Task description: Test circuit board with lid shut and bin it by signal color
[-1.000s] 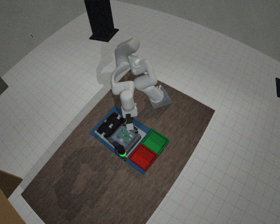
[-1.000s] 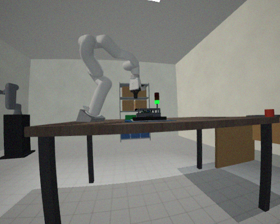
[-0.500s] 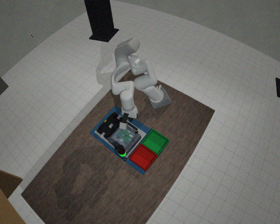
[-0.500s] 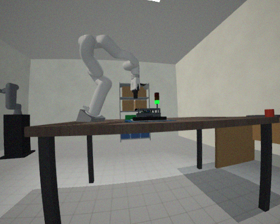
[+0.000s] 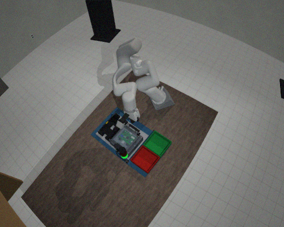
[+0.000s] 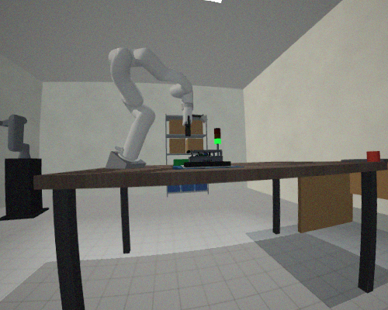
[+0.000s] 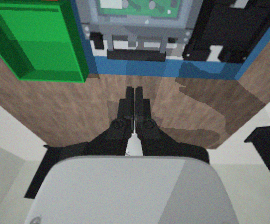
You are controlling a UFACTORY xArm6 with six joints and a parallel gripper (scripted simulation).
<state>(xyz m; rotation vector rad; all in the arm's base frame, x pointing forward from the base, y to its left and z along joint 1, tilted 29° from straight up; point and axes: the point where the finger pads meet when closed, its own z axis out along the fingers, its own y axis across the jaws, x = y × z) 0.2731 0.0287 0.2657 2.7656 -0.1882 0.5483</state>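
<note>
Now: the black latch block 120 mm below my hand, 50 mm to the left of it and 40 mm ahead of it. The rest, counted from my hand: tester lid (120 mm below, 80 mm ahead, 20 mm to the right); then tester plate (140 mm below, 90 mm ahead, 20 mm to the right); then green circuit board (140 mm below, 80 mm ahead, 20 mm to the right).
</note>
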